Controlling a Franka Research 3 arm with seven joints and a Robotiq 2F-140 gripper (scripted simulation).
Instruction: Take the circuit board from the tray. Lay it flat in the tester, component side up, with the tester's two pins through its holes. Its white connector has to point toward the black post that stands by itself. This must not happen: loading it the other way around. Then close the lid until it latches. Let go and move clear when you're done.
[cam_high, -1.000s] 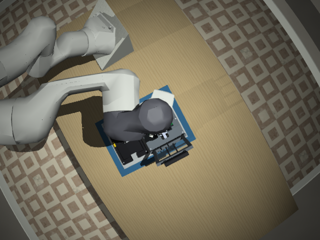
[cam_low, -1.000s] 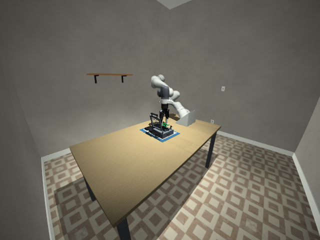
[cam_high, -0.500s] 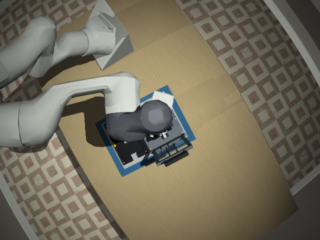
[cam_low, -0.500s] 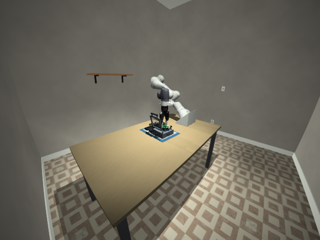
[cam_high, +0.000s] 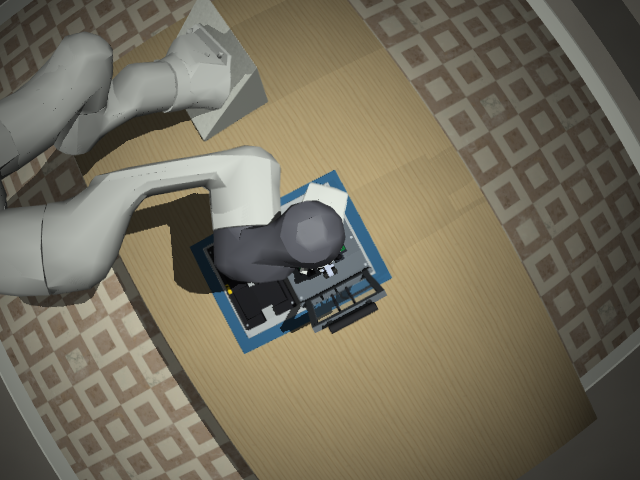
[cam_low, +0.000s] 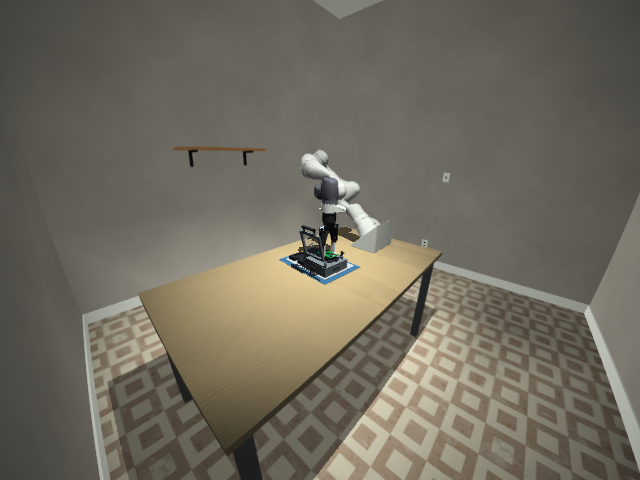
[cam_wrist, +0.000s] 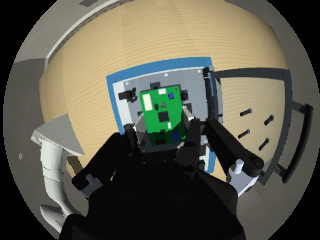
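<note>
My gripper is now 2 cm above the green circuit board. From my hand the other things lie so: black post: 6 cm behind, 6 cm to the left, 2 cm below; tester lid: 13 cm ahead, 1 cm to the right, 7 cm above; black nest: 1 cm ahead, 4 cm below.
</note>
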